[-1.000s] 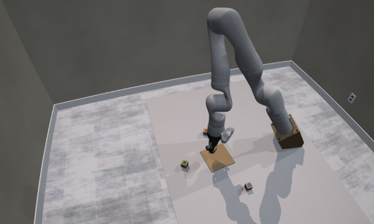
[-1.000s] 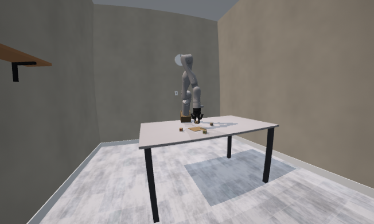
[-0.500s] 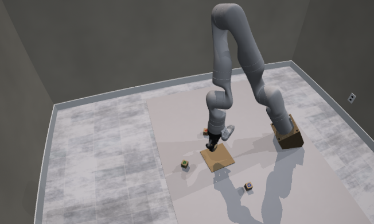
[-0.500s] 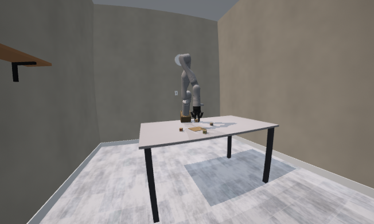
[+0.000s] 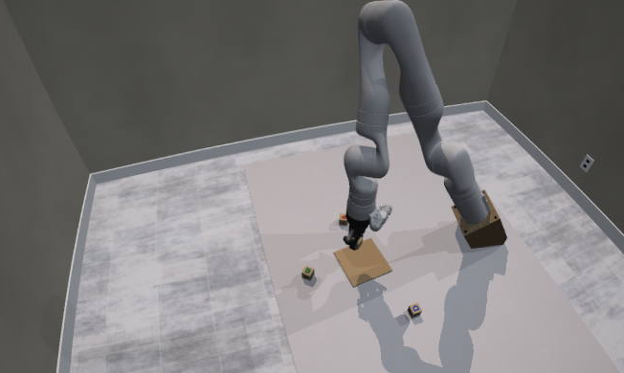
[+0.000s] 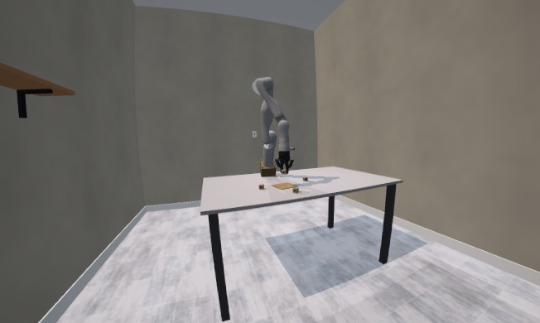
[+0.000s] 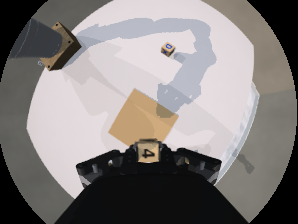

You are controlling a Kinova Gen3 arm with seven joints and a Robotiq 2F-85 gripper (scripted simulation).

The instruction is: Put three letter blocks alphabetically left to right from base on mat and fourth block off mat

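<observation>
Now: the tan mat 30 mm behind my hand, 10 mm to the left of it and 110 mm below it. The rest, counted from my hand: block (right at my hand).
</observation>
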